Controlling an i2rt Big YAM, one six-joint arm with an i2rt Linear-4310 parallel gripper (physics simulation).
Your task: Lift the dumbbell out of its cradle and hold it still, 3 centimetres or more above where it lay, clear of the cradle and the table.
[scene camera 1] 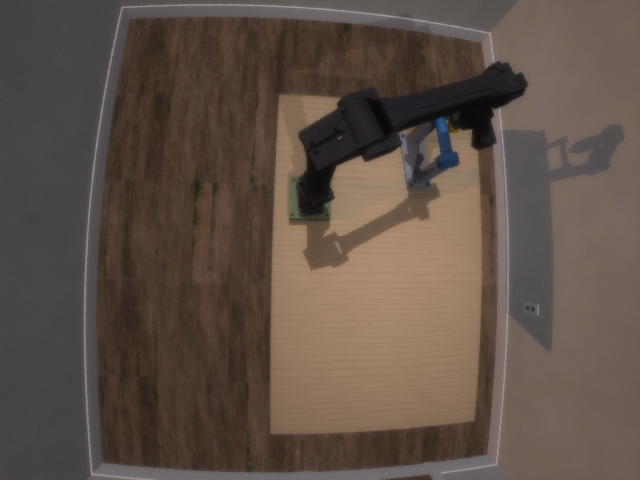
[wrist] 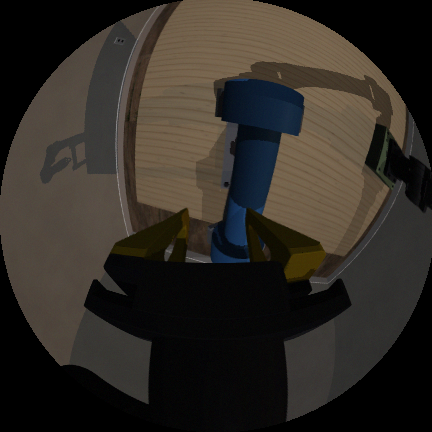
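Where they show: gripper, between the fingertips: (scene camera 1: pixel 455 129) (wrist: pixel 216 214); arm's base, origin of its link: (scene camera 1: pixel 309 198) (wrist: pixel 391 160).
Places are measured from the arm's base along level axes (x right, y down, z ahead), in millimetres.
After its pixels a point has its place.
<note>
The blue dumbbell (scene camera 1: pixel 443 137) {y -187, x -125, z 429 mm} (wrist: pixel 254 165) {y -191, x -102, z 441 mm} rests on the uprights of the grey cradle (scene camera 1: pixel 419 183) {y 46, x -36, z 442 mm} (wrist: pixel 227 167) {y 46, x -194, z 476 mm}, raised above the table. One of its ends is hidden under the arm in the scene view. In the wrist view the handle runs from the large near head down towards the fingers, and the other head shows partly behind them. My gripper (scene camera 1: pixel 453 124) {y -206, x -144, z 464 mm} (wrist: pixel 216 214) {y -206, x -144, z 464 mm} is partly open with its yellow fingers apart and empty. The right fingertip overlaps the handle in the wrist view; the gap lies mostly left of the handle. Whether the fingertip touches it, I cannot tell.
The black arm rises from a green base plate (scene camera 1: pixel 294 206) {y 3, x 24, z -57 mm} (wrist: pixel 376 150) {y 19, x -10, z 78 mm} and passes over the cradle. The pale wooden table (scene camera 1: pixel 372 335) {y 54, x 532, z 188 mm} (wrist: pixel 170 130) {y 54, x -113, z 625 mm} lies below. A wall (scene camera 1: pixel 584 232) stands close beyond the table's right edge, near the gripper.
</note>
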